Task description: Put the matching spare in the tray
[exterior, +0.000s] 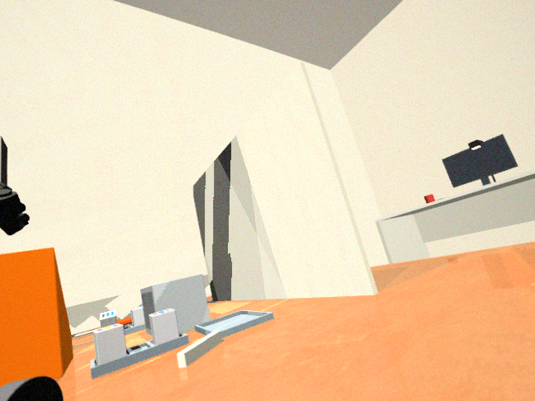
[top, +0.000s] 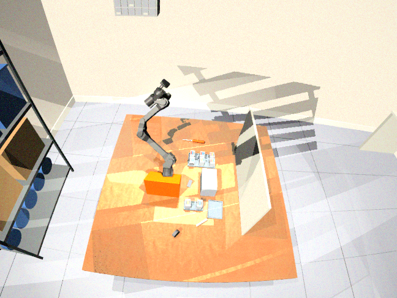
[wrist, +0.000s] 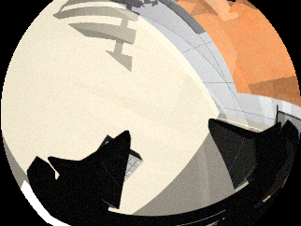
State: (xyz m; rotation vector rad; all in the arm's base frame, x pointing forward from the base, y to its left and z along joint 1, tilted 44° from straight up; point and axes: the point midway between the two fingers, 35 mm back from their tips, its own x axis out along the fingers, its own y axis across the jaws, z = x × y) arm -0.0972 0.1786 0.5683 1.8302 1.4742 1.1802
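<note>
Right now the spare module is 360 mm to the right of my gripper tip, 340 mm below it and 320 mm ahead of it. From my gripper tip the other things lie so: tall panel: 630 mm to the right, 550 mm ahead, 150 mm below; then grey mounted unit: 590 mm to the right, 330 mm below, 330 mm ahead; then rack: 740 mm to the right, 370 mm below, 210 mm ahead.
</note>
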